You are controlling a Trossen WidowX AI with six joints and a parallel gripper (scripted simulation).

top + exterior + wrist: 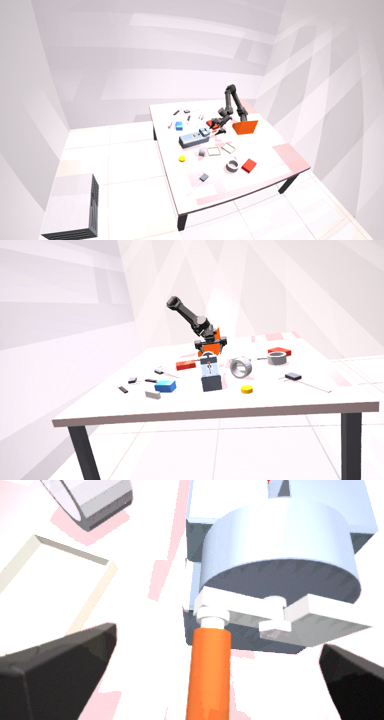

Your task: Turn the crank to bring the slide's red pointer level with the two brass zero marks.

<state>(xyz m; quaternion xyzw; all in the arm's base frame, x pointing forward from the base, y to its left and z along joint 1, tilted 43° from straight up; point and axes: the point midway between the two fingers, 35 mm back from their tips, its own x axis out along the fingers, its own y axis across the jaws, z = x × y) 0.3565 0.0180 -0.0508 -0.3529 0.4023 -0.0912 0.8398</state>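
Now: the orange handle 2 cm behind my gripper tip and 1 cm above it. Also, from my gripper tip: red pointer 12 cm ahead, 1 cm to the right, 1 cm below; then yellow disc 32 cm ahead, 17 cm to the left, 8 cm below; then blue block 23 cm ahead, 23 cm to the right, 7 cm below.
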